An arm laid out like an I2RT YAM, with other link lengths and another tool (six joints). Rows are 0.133 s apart.
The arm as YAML. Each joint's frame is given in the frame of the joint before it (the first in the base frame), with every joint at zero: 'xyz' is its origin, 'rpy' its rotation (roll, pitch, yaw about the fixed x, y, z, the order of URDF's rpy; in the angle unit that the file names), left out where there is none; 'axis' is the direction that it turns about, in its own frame. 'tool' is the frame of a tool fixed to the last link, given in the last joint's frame.
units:
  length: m
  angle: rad
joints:
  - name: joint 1
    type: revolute
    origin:
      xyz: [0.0, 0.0, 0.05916]
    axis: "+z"
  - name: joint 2
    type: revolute
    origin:
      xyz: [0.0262, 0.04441, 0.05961]
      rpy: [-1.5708, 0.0, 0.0]
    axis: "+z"
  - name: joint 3
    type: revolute
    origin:
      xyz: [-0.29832, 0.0, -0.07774]
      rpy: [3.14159, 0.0, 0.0]
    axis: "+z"
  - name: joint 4
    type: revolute
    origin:
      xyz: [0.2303, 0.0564, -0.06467]
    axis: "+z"
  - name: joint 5
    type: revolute
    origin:
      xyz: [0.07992, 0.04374, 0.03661]
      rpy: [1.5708, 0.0, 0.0]
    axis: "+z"
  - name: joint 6
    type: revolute
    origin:
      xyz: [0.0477, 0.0, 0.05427]
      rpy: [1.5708, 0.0, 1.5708]
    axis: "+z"
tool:
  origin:
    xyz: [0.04, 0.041, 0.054]
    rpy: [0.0, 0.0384, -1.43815]
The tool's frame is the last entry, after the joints.
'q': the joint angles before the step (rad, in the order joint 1, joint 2, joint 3, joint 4, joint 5, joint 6). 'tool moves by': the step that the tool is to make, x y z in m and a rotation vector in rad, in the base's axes. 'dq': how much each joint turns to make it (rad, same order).
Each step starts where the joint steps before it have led.
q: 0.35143, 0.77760, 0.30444, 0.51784, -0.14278, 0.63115
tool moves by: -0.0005, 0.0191, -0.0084, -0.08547, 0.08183, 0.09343
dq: 0.08476, 0.06967, 0.05984, -0.10556, -0.00815, -0.04812
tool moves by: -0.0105, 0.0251, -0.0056, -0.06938, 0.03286, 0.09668
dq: 0.14689, 0.03566, 0.03050, -0.06223, 0.05450, -0.03934
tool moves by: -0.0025, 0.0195, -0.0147, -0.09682, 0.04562, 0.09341
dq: 0.08314, 0.09383, 0.02511, -0.03003, -0.00051, -0.05309
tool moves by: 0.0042, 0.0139, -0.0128, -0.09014, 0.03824, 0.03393
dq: 0.05225, 0.10660, 0.03631, -0.01984, 0.03006, -0.03823
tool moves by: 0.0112, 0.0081, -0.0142, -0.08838, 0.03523, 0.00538
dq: 0.01057, 0.11817, 0.04040, -0.00933, 0.02036, -0.03816
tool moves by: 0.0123, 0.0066, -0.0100, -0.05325, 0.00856, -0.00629
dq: 0.00131, 0.09464, 0.02910, 0.02267, 0.02123, -0.02762
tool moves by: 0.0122, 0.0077, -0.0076, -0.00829, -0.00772, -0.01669
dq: -0.00094, 0.07923, 0.01257, 0.06683, 0.01913, -0.00321
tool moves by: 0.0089, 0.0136, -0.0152, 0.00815, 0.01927, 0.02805
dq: 0.00221, 0.10132, 0.00634, 0.08619, -0.03157, 0.00545
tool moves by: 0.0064, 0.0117, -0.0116, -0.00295, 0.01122, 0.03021
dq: 0.00727, 0.07920, 0.01500, 0.05361, -0.02286, -0.00565
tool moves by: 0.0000, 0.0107, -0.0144, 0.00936, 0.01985, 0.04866
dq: 0.01018, 0.06894, -0.00706, 0.06776, -0.04352, 0.00025
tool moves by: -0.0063, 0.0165, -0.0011, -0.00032, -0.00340, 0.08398
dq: 0.04007, 0.02226, 0.01721, 0.00445, -0.03764, -0.02293
